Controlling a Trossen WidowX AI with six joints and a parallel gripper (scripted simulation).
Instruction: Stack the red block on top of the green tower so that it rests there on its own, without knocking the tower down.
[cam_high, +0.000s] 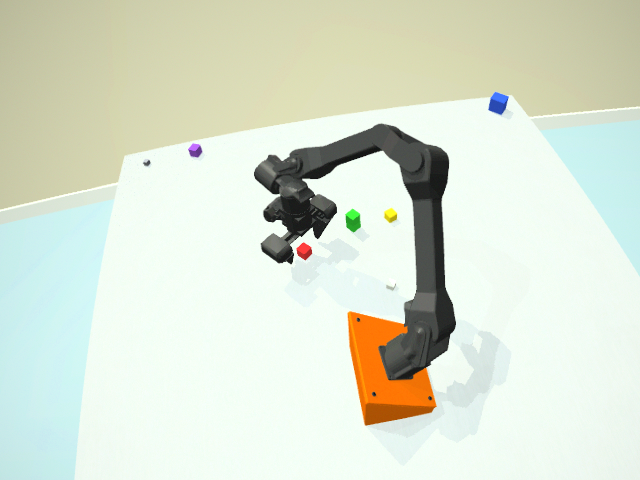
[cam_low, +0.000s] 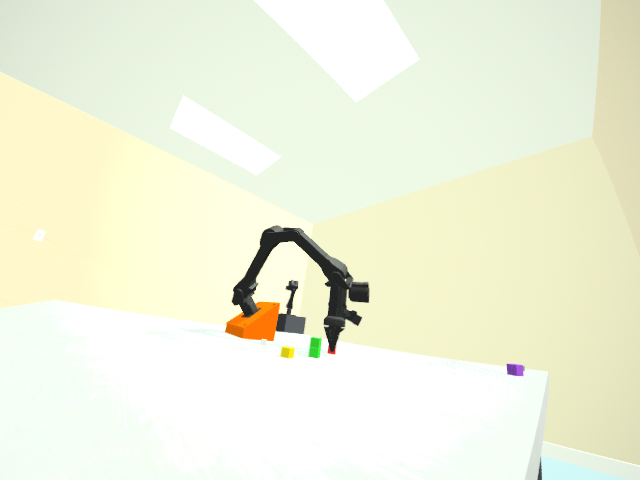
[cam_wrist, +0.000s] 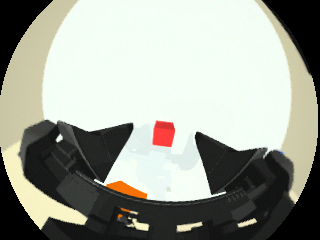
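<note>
Right now my gripper tip is 220 mm to the left of the yellow block and 40 mm short of it. The rest, counted from my gripper tip: red block: right at my gripper tip; small white block: 160 mm to the right, 140 mm behind; purple block: 460 mm ahead, 240 mm to the left.
</note>
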